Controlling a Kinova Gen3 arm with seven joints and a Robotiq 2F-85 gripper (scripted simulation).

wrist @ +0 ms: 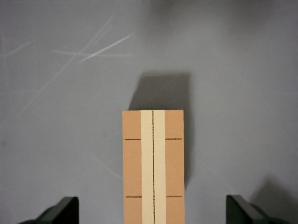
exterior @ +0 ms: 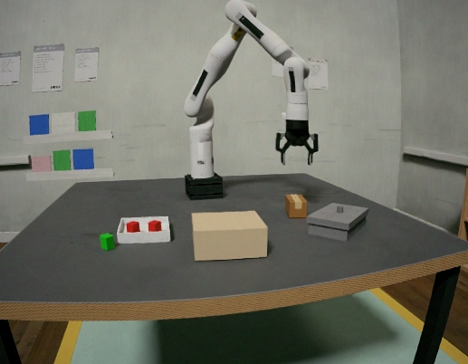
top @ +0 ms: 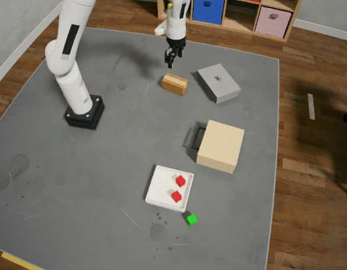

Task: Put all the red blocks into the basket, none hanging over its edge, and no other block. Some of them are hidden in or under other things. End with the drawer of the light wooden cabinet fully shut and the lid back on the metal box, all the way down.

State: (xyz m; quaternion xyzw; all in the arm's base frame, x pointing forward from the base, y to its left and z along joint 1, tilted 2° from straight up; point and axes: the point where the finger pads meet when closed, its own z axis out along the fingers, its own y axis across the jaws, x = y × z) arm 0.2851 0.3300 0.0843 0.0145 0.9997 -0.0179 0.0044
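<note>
My hand is 140 mm above the cardboard box. From my hand the other things lie so: blue block: 160 mm below, 20 mm behind; then lid: 180 mm ahead, 130 mm below, 100 mm to the left; then metal box: 180 mm ahead, 150 mm below, 100 mm to the left.
</note>
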